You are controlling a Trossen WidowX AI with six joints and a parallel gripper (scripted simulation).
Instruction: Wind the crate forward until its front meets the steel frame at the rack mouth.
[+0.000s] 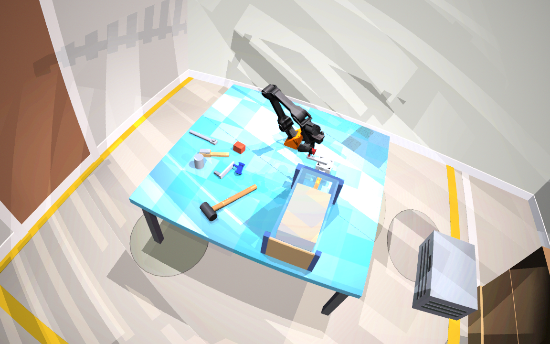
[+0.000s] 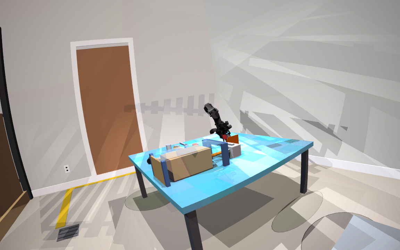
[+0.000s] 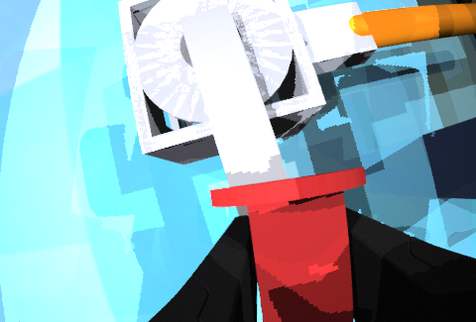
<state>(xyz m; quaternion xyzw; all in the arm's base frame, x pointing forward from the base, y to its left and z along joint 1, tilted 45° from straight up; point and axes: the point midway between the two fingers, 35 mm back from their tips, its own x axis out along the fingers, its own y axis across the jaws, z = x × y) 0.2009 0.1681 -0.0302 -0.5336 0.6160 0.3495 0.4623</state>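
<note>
Now: gripper tip 3 cm above the winch handle and 2 cm to the right of it. The rest, counted from my gripper tip: clear-panelled cubby: 40 cm ahead, 7 cm to the left, 2 cm below; red knob: 1 cm to the right; grey winch: 10 cm below, 8 cm to the left, 2 cm behind.
</note>
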